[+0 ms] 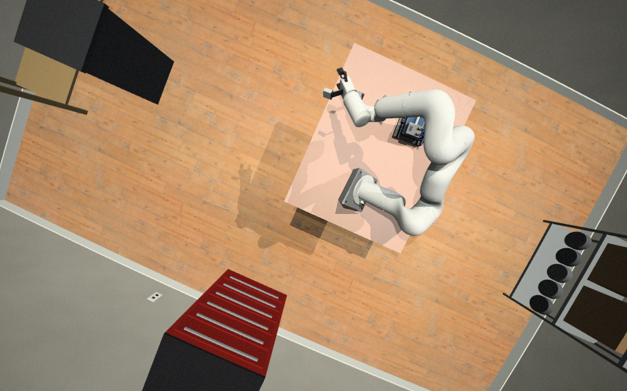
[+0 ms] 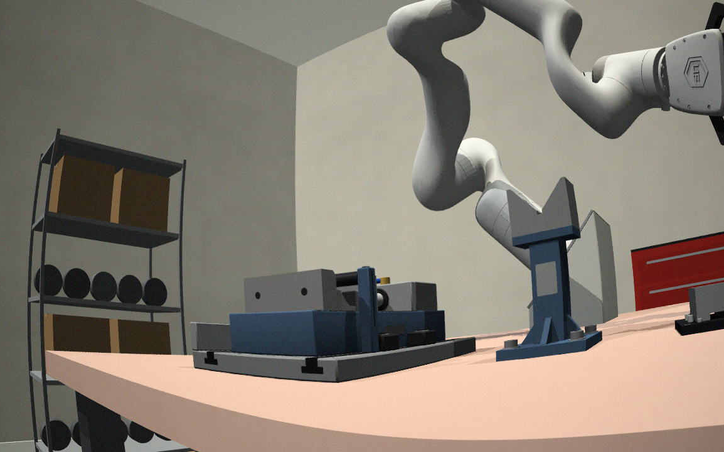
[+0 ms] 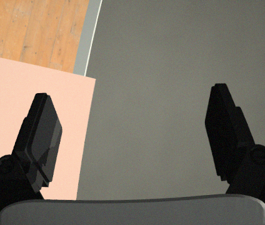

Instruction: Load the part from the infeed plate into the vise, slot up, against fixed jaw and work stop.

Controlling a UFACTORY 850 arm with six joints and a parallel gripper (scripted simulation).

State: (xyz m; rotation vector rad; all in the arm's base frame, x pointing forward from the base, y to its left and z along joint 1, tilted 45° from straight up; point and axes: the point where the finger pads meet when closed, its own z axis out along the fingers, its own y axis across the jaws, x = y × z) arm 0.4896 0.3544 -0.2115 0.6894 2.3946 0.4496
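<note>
My hand is 4 cm short of the part, 13 cm to the left of it and 23 cm above it. Round my hand: cylinder rod (5 cm ahead, 53 cm to the right, 16 cm below); black infeed plate (4 cm ahead, 12 cm to the right, 24 cm below); work stop rod (14 cm ahead, 47 cm to the right, 15 cm below).
</note>
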